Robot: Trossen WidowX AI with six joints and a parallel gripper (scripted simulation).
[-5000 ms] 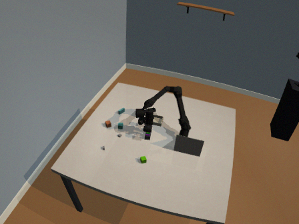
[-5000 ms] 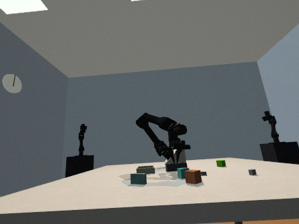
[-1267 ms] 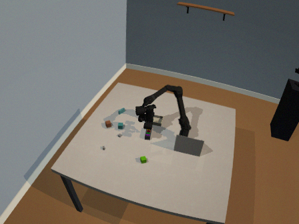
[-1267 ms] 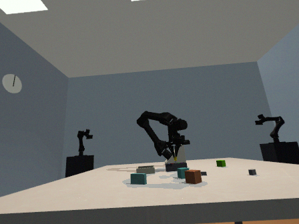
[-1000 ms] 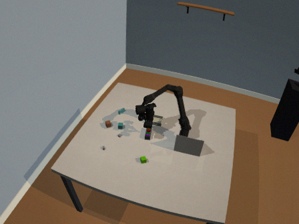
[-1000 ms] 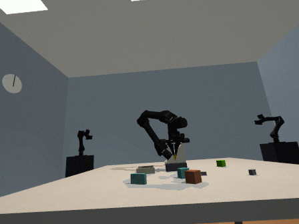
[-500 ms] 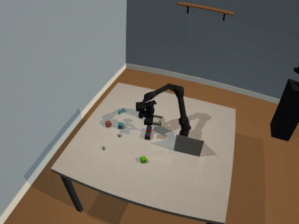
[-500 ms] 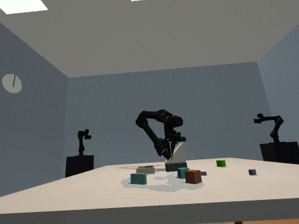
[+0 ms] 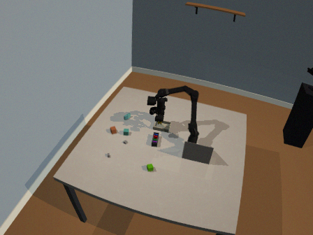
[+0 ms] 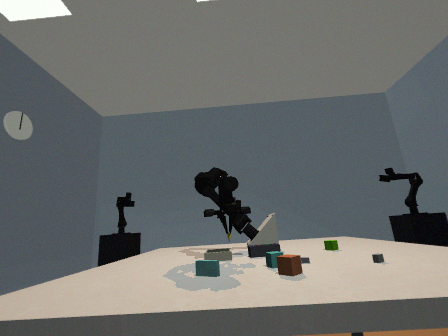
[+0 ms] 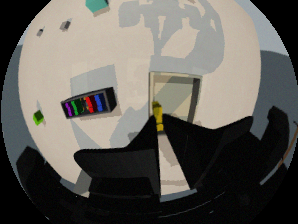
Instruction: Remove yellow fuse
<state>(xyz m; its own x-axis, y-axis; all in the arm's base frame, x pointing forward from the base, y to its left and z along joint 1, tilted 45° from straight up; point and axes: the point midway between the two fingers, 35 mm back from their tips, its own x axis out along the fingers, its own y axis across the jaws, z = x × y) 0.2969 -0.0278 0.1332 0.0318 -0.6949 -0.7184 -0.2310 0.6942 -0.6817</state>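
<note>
My gripper tip is 10 mm past the grey tray, 50 mm to the left of it and 90 mm above it. The rest, counted from my gripper tip: green cube: 80 mm behind, 410 mm to the left, 70 mm below; yellow fuse: 10 mm below; orange cube: 330 mm ahead, 170 mm to the left, 70 mm below.
</note>
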